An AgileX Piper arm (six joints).
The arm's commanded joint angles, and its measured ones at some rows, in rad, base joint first. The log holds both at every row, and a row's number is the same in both.
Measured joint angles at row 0:
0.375 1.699 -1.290 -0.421 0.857 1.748
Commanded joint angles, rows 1 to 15:
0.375 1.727 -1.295 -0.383 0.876 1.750
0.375 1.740 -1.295 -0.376 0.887 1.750
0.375 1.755 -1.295 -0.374 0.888 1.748
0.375 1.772 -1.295 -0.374 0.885 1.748
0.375 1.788 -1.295 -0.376 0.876 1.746
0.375 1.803 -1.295 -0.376 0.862 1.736
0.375 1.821 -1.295 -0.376 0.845 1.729
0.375 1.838 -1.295 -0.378 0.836 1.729
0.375 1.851 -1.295 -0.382 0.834 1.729
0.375 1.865 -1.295 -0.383 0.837 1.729
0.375 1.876 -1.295 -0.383 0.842 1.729
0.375 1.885 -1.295 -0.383 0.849 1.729
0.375 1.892 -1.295 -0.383 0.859 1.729
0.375 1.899 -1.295 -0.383 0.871 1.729
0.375 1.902 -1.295 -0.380 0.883 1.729
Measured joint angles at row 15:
0.375 1.881 -1.290 -0.375 0.847 1.738
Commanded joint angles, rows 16 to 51:
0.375 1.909 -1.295 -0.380 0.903 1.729
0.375 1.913 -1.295 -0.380 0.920 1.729
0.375 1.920 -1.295 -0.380 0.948 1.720
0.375 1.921 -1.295 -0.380 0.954 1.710
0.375 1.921 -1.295 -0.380 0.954 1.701
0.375 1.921 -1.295 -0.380 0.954 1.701
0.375 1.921 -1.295 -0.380 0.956 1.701
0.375 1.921 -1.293 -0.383 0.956 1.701
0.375 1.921 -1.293 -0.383 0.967 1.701
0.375 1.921 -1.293 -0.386 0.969 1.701
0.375 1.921 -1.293 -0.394 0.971 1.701
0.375 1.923 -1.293 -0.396 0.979 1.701
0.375 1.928 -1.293 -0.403 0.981 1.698
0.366 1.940 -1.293 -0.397 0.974 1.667
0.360 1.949 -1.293 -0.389 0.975 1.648
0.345 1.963 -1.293 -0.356 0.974 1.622
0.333 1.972 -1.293 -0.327 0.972 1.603
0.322 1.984 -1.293 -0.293 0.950 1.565
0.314 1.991 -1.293 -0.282 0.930 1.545
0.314 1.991 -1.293 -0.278 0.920 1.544
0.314 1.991 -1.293 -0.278 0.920 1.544
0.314 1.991 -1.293 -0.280 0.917 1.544
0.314 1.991 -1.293 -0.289 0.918 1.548
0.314 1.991 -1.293 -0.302 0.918 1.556
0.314 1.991 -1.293 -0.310 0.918 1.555
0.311 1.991 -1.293 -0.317 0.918 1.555
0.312 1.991 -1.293 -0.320 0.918 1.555
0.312 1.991 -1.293 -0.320 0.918 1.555
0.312 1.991 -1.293 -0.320 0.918 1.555
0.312 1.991 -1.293 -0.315 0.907 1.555
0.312 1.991 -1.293 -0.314 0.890 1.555
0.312 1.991 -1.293 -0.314 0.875 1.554
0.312 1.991 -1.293 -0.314 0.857 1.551
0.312 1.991 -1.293 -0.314 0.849 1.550
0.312 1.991 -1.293 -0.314 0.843 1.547
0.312 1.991 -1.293 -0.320 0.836 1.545
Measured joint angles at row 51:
0.318 1.994 -1.290 -0.305 0.874 1.558
